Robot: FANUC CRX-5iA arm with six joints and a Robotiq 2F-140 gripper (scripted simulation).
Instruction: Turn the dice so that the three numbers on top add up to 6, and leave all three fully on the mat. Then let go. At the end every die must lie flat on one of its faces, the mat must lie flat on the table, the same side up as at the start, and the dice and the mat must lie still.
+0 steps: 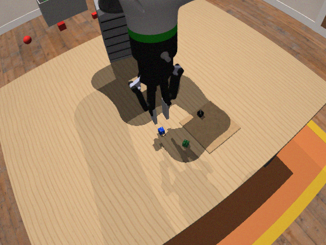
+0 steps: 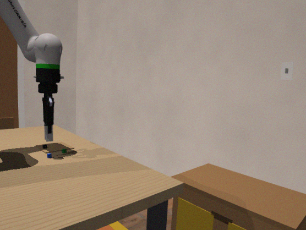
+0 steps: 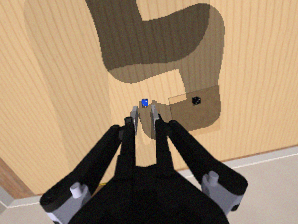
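The blue die is 10 cm below my hand. The rest, counted from my hand: green die (10 cm below, 8 cm ahead, 4 cm to the left); then tan mat (14 cm to the left, 11 cm below, 7 cm ahead); then black die (14 cm to the left, 10 cm below, 2 cm ahead).
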